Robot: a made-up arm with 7 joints. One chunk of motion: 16 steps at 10 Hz.
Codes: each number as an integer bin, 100 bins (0 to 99) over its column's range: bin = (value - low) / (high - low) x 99, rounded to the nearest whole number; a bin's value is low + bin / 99 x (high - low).
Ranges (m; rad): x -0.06..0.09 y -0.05..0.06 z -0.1..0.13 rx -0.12..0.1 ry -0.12..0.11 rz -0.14..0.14
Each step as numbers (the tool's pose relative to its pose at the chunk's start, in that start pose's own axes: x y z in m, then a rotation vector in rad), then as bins.
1 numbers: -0.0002 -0.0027 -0.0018 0.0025 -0.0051 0.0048
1 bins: 39 43 42 55 49 51
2 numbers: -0.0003 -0.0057 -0.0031 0.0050 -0.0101 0.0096
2 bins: 39 40 42 56 47 53
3 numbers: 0.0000 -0.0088 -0.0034 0.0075 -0.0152 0.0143
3 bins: 40 37 42 57 45 55
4 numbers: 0.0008 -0.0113 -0.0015 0.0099 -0.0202 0.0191
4 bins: 40 35 42 58 43 56
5 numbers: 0.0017 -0.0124 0.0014 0.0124 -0.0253 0.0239
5 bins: 41 34 44 60 41 58
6 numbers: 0.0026 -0.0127 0.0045 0.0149 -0.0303 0.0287
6 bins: 41 34 45 61 39 60
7 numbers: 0.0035 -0.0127 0.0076 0.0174 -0.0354 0.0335
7 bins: 42 34 46 62 36 61
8 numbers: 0.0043 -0.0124 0.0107 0.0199 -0.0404 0.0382
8 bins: 42 34 48 63 34 63
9 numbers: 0.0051 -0.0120 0.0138 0.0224 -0.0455 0.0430
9 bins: 43 34 49 64 32 65
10 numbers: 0.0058 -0.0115 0.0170 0.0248 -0.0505 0.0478
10 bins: 43 35 50 65 30 66
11 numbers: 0.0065 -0.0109 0.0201 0.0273 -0.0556 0.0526
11 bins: 44 35 52 66 28 68
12 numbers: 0.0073 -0.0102 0.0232 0.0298 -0.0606 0.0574
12 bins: 44 36 53 67 26 70
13 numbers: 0.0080 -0.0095 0.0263 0.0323 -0.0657 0.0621
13 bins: 45 36 54 69 23 71
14 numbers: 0.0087 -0.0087 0.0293 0.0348 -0.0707 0.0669
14 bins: 45 37 56 70 21 73
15 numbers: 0.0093 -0.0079 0.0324 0.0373 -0.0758 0.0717
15 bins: 46 38 57 71 19 75
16 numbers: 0.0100 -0.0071 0.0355 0.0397 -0.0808 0.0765
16 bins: 46 39 58 72 17 77
